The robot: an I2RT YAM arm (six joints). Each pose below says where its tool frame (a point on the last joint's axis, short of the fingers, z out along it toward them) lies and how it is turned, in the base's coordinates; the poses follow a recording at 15 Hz.
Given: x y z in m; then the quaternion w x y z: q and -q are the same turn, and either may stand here.
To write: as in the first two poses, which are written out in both.
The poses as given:
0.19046 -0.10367 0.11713 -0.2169 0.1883 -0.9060 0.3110
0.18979 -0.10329 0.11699 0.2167 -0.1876 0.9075 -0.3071
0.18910 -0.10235 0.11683 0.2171 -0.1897 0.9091 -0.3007
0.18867 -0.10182 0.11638 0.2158 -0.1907 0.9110 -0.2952
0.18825 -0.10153 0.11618 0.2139 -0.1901 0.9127 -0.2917
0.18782 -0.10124 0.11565 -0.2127 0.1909 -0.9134 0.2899
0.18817 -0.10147 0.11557 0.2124 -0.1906 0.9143 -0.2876
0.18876 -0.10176 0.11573 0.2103 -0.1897 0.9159 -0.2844
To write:
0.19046 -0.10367 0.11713 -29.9 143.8 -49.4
0.18979 -0.10329 0.11699 -29.8 144.1 -48.7
0.18910 -0.10235 0.11683 -30.1 144.3 -47.7
0.18867 -0.10182 0.11638 -30.3 144.7 -46.9
0.18825 -0.10153 0.11618 -30.2 145.1 -46.4
0.18782 -0.10124 0.11565 -30.4 145.3 -46.1
0.18817 -0.10147 0.11557 -30.3 145.5 -45.8
0.18876 -0.10176 0.11573 -30.2 145.9 -45.3

